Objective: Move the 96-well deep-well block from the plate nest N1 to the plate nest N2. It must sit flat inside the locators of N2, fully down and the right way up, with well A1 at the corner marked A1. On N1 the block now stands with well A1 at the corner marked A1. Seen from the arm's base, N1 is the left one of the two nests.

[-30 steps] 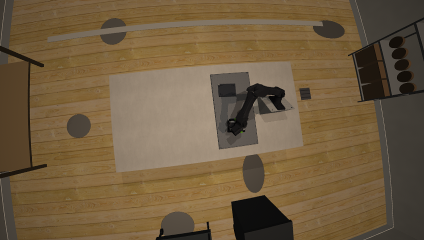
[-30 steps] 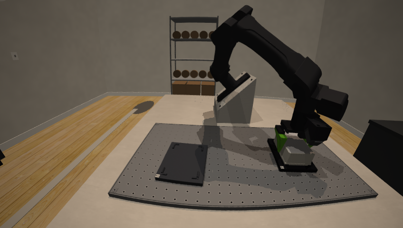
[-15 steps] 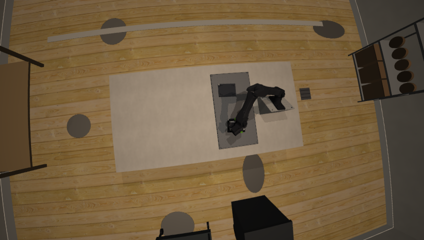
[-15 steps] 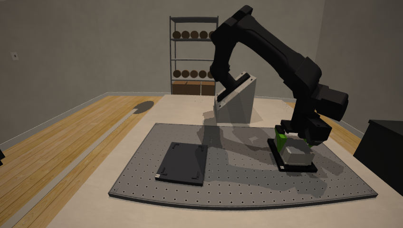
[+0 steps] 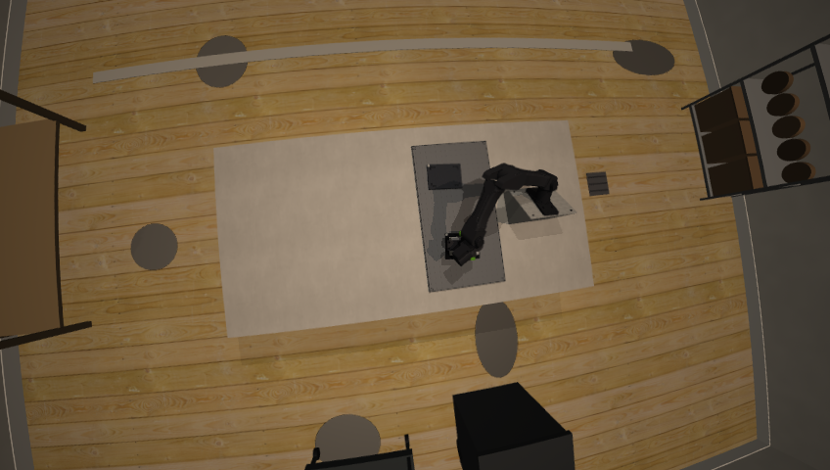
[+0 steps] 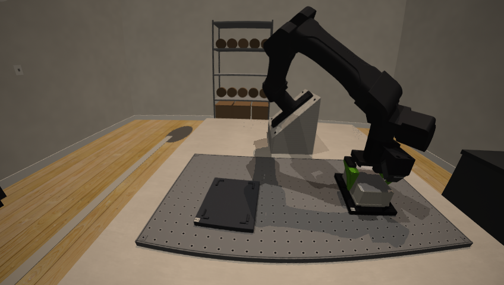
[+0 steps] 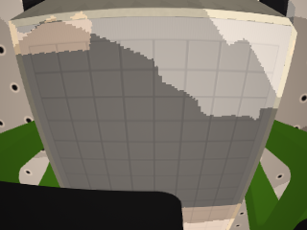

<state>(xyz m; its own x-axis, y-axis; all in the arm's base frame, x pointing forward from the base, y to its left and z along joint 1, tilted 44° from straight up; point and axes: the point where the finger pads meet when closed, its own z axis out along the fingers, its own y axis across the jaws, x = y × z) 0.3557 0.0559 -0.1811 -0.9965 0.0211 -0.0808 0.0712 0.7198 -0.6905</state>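
Now: the black plate nest N1 1 cm below my hand. Also, from my hand: pale grey 96-well deep-well block: 1 cm above; black plate nest N2: 5 cm ahead, 34 cm to the right, 1 cm below; A1 label: 7 cm ahead, 6 cm to the right, 1 cm below.
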